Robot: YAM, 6 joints.
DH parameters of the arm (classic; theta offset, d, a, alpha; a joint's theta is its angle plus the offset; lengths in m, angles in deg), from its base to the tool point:
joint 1: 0 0.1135 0.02 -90
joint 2: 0 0 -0.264 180
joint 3: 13.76 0 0.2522 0
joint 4: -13.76 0 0.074 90
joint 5: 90 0 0 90
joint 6: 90 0.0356 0 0
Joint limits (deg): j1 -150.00..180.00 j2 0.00..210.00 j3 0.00..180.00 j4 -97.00..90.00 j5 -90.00..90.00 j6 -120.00..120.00
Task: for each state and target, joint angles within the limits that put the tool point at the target. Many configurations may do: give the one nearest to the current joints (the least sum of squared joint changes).
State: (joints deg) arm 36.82 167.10 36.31 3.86 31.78 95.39
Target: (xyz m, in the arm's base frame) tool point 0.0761 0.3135 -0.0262
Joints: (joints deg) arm 79.48 132.46 50.94 7.26 29.61 95.39
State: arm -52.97 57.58 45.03 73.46 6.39 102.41
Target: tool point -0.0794 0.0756 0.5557
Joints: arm -46.26 32.16 73.02 77.58 8.23 102.41
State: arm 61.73 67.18 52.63 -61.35 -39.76 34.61
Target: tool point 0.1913 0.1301 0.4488
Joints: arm 29.10 68.73 87.13 -44.27 -35.44 34.61
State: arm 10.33 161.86 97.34 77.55 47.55 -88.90
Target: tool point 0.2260 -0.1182 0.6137
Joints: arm -21.60 104.07 127.34 85.78 48.57 -88.90
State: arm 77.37 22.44 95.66 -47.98 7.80 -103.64
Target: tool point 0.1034 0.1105 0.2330
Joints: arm 49.87 50.90 40.15 -54.34 12.71 -103.64
